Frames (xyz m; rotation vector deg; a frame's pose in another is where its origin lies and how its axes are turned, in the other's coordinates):
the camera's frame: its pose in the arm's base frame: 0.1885 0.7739 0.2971 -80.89 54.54 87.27
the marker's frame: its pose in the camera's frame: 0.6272 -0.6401 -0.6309 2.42 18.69 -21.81
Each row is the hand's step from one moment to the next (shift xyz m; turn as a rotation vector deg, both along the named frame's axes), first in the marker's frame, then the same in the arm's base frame.
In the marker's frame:
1: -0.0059 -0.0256 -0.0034 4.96 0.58 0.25
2: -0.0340 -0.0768 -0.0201 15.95 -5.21 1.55
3: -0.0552 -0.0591 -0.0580 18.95 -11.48 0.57
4: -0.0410 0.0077 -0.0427 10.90 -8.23 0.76
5: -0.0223 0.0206 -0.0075 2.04 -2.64 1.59
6: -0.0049 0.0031 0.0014 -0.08 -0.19 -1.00
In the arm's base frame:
1: 0.0205 0.0059 0.0158 1.57 -0.44 -4.73
2: 0.0570 0.0099 0.0642 10.97 1.63 -12.69
3: 0.0424 -0.0295 0.0851 17.93 2.49 -12.78
4: -0.0132 -0.0386 0.0435 11.61 2.38 -6.83
5: -0.0255 -0.0117 0.0139 2.75 2.17 -1.19
6: -0.0052 0.0008 0.0029 0.39 -0.87 0.37

